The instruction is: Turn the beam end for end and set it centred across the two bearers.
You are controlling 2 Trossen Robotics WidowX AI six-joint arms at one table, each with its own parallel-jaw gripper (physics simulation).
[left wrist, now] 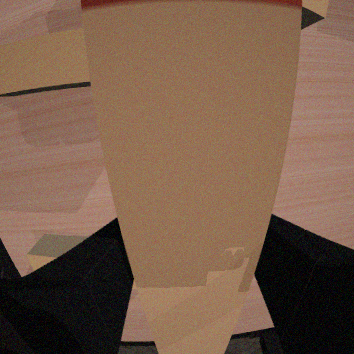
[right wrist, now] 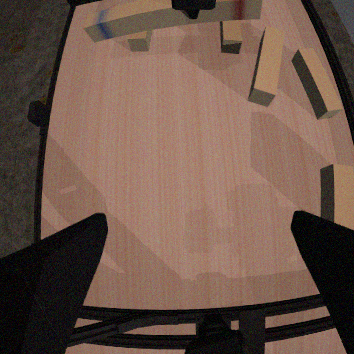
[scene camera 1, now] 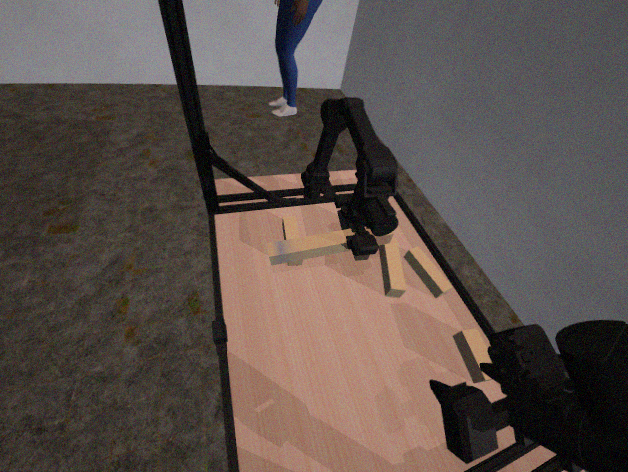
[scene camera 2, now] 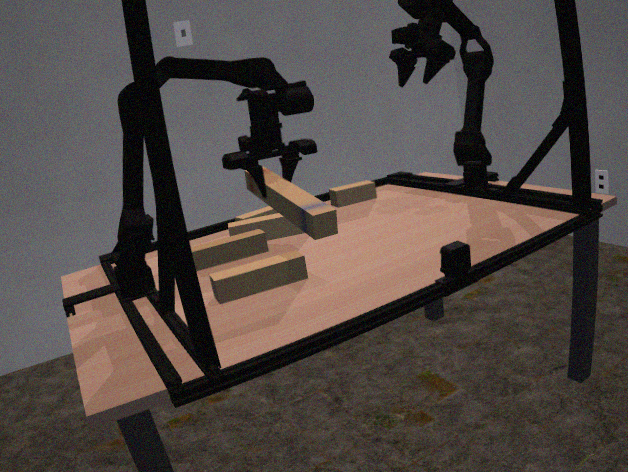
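Pixels of known places: left gripper, fingertip midpoint: point(left wrist: 189, 214) point(right wrist: 193, 10) point(scene camera 1: 347, 241); right gripper, fingertip midpoint: point(right wrist: 201, 222) point(scene camera 1: 456, 374) point(scene camera 2: 412, 84); left arm's base at its link origin: point(scene camera 1: 310, 194) point(scene camera 2: 137, 293); right arm's base at its link origin: point(right wrist: 212, 330) point(scene camera 2: 476, 186).
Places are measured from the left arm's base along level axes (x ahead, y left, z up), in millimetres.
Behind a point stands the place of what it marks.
Note:
The long wooden beam point(scene camera 1: 314, 245) {x 329, y -106, z 128 mm} point(scene camera 2: 291, 200) {x 295, y -134, z 123 mm} point(left wrist: 195, 150) {x 327, y 33, z 150 mm} point(right wrist: 165, 21) {x 342, y -59, z 105 mm} has a blue band near one end and a red band near the other. It is raised over the table, crosswise above the two bearers. My left gripper point(scene camera 1: 355, 237) {x 324, y -5, z 113 mm} point(scene camera 2: 276, 186) {x 324, y -5, z 113 mm} point(left wrist: 189, 214) {x 324, y -5, z 113 mm} is shut on it nearer the red end. The blue end points left in scene camera 1. One bearer point(scene camera 1: 290, 228) {x 178, y -126, z 25 mm} point(scene camera 2: 258, 281) {x 198, y -148, z 2 mm} point(right wrist: 139, 42) {x 293, y -130, z 10 mm} lies below the blue half; the other bearer point(scene camera 2: 230, 249) {x 230, y 73, z 8 mm} point(right wrist: 231, 37) {x 309, y 85, z 25 mm} lies below the red half. My right gripper point(scene camera 1: 458, 373) {x 700, y -32, z 294 mm} point(scene camera 2: 414, 83) {x 700, y -32, z 294 mm} point(right wrist: 201, 222) {x 700, y -32, z 294 mm} is open and empty, high above the table.
Three spare wooden blocks lie apart: one block point(scene camera 1: 392, 268) {x 392, y 145, z 31 mm} point(scene camera 2: 256, 226) {x 330, y 153, z 20 mm} point(right wrist: 267, 67) {x 402, y 149, z 31 mm} beside the bearers, a slanted block point(scene camera 1: 427, 271) {x 424, y 262, z 25 mm} point(right wrist: 317, 82) {x 431, y 266, z 25 mm} beyond it, and another block point(scene camera 1: 472, 352) {x 674, y 245, z 26 mm} point(scene camera 2: 352, 194) {x 665, y 245, z 8 mm} point(right wrist: 344, 192) {x 675, y 269, z 28 mm} by the table's long edge. A black frame post point(scene camera 1: 185, 96) {x 32, y -369, z 374 mm} point(scene camera 2: 167, 203) {x 22, y -380, z 215 mm} rises beside the left arm.

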